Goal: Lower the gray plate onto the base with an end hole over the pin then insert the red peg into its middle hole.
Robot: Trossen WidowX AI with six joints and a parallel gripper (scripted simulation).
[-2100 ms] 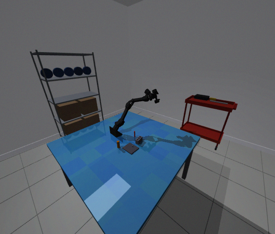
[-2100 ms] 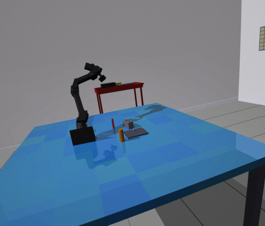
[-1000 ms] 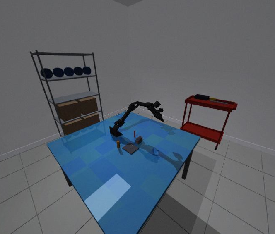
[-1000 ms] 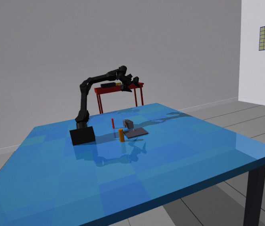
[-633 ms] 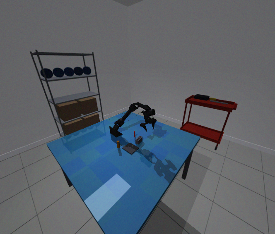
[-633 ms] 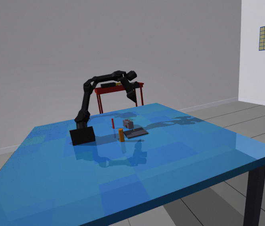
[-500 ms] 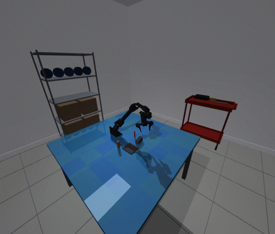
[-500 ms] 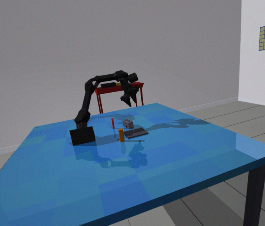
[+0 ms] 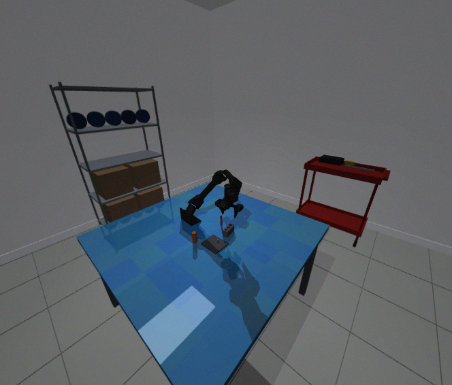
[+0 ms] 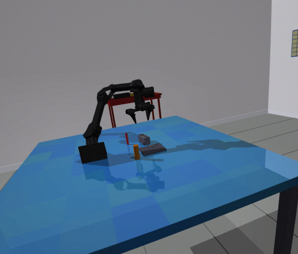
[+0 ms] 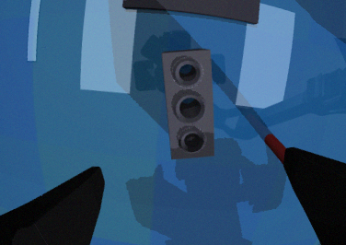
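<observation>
The gray plate lies 110 mm below my gripper tip. Also, from my gripper tip: orange cylinder: 110 mm behind, 220 mm to the right, 100 mm below; dark base: 130 mm to the right, 140 mm below; red peg: 110 mm behind, 40 mm to the left, 100 mm below.
</observation>
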